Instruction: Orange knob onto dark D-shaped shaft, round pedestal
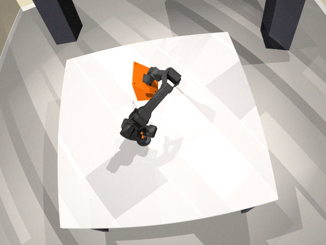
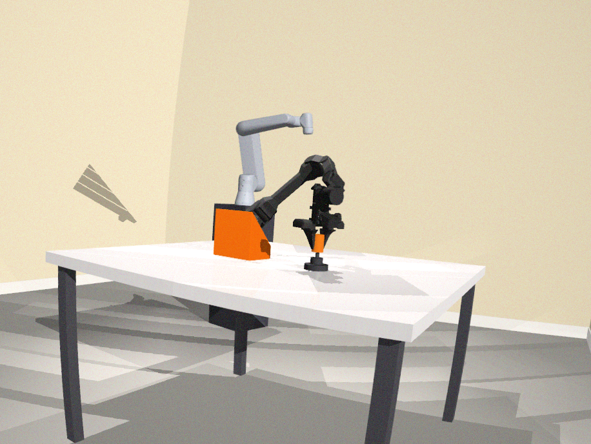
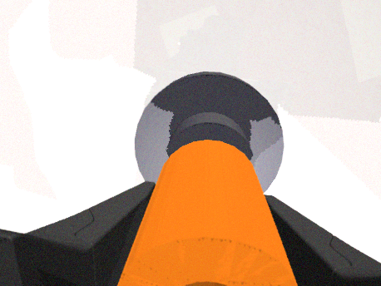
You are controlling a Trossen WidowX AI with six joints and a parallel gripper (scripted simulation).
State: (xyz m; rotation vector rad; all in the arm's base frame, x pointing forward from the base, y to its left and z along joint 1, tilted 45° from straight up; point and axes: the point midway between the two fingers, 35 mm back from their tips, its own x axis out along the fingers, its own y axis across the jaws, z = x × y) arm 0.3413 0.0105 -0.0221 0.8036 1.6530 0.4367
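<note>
My gripper tip is 2 cm below the orange knob. From my gripper tip the other things lie so: dark round pedestal (4 cm below).
</note>
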